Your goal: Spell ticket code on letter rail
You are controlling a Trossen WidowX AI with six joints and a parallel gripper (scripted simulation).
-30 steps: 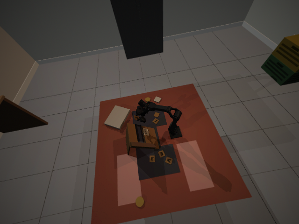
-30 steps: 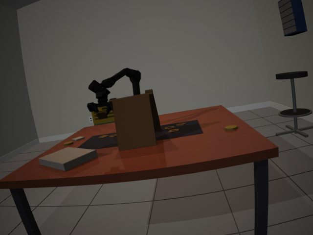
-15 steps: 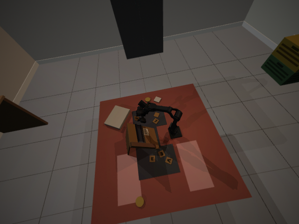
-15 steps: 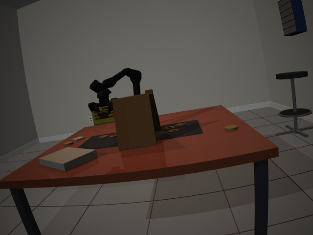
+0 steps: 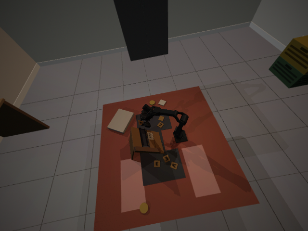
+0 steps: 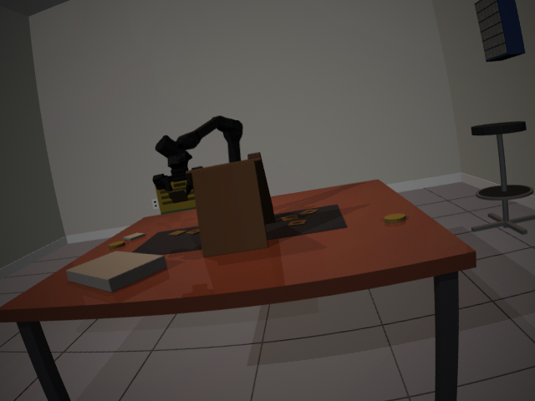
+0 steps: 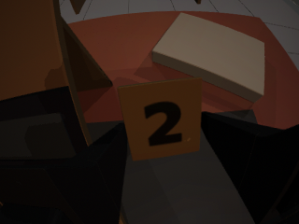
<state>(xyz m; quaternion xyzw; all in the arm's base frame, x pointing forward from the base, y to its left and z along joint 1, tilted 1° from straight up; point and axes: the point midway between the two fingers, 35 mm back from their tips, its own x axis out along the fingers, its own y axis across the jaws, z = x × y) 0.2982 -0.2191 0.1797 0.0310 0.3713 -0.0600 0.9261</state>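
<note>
The white ticket lies 40 mm behind my gripper tip, 140 mm to the left of it and 70 mm below it. The rest, counted from my gripper tip: book: 210 mm ahead, 220 mm to the right, 160 mm below; dark mat: 120 mm behind, 180 mm to the left, 170 mm below; tile: right at my gripper tip.
</note>
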